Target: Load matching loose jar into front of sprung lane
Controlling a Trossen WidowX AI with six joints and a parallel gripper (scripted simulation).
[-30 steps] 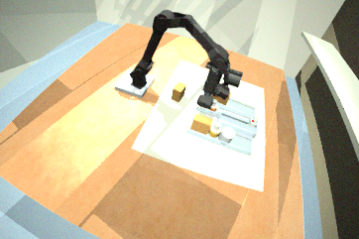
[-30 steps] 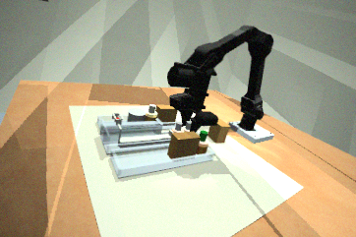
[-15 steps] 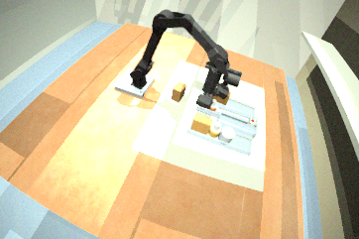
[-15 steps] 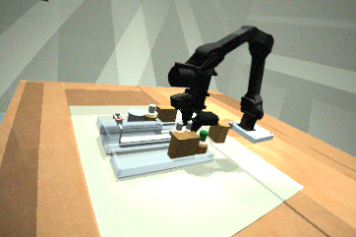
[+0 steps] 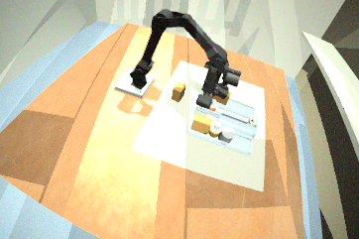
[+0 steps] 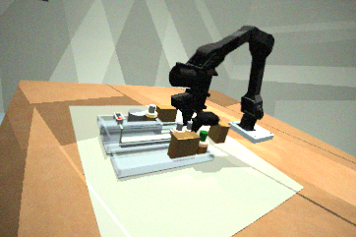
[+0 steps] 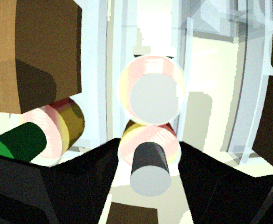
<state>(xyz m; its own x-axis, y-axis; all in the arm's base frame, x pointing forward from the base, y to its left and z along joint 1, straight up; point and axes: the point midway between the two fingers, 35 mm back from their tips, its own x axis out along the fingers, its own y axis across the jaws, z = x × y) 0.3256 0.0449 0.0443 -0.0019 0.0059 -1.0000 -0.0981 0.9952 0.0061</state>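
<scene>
Right now the green-lidded jar is 80 mm to the left of my gripper tip and 10 mm above it. The rest, counted from my gripper tip: grey lane unit: 150 mm ahead, 10 mm to the right, 10 mm below; then pusher plate: 150 mm ahead, 10 mm to the right, 20 mm above.
</scene>
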